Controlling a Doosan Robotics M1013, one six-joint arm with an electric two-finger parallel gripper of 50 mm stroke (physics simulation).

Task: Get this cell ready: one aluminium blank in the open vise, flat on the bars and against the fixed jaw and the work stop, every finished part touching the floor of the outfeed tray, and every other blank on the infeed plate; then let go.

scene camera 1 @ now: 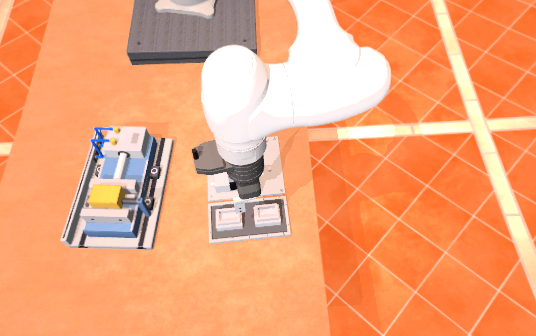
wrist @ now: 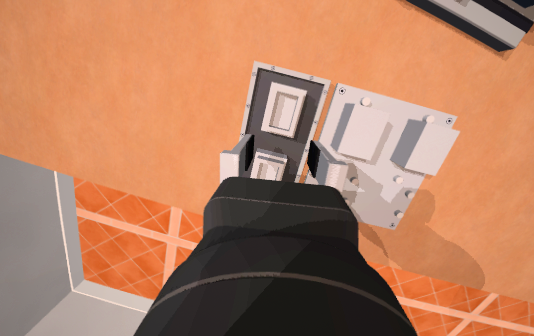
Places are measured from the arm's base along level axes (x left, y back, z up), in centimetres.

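Pixels of known places: gripper, fingertip midpoint: point(scene camera 1: 237, 199) point(wrist: 281, 149).
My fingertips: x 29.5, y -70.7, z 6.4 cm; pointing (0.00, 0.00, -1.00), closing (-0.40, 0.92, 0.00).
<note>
Ahead of a thing's pixels: the offset from my fingertips to its middle. "spot": to the spot under its first point.
My gripper point(scene camera 1: 240, 207) point(wrist: 281, 149) is open and empty above the outfeed tray {spot: dx -1.2, dy -5.5, dz -9.6 cm} point(scene camera 1: 231, 238) point(wrist: 292, 74). Two pale finished parts with rectangular pockets lie in the tray: one part {dx -2.6, dy -1.1, dz -8.5 cm} point(scene camera 1: 229, 219) point(wrist: 284, 110) at the end nearer the vise, the other {dx +6.0, dy +1.2, dz -8.5 cm} point(scene camera 1: 267, 214) point(wrist: 268, 169) at the far end, partly hidden by my gripper body in the wrist view. On the infeed plate {dx -2.1, dy +14.1, dz -10.4 cm} point(scene camera 1: 277, 180) point(wrist: 400, 116) stand two plain grey blanks: one blank {dx -5.1, dy +8.6, dz -8.2 cm} point(scene camera 1: 221, 184) point(wrist: 365, 132) near the tray, another blank {dx -7.6, dy +17.2, dz -8.2 cm} point(wrist: 434, 149) beyond it. A yellow block {dx -28.7, dy -3.2, dz -1.0 cm} point(scene camera 1: 106, 196) sits between the jaws of the vise {dx -29.9, dy +3.3, dz -5.9 cm} point(scene camera 1: 106, 216).
A blue stop post {dx -21.7, dy -2.8, dz -4.9 cm} point(scene camera 1: 144, 207) stands beside the vise. Blue lines with yellow fittings {spot: dx -31.8, dy +10.7, dz +0.0 cm} point(scene camera 1: 114, 141) rise at the vise's back. The dark robot base plate point(scene camera 1: 192, 37) lies at the back of the table. The table's edge runs right of the tray and plate, with tiled floor beyond.
</note>
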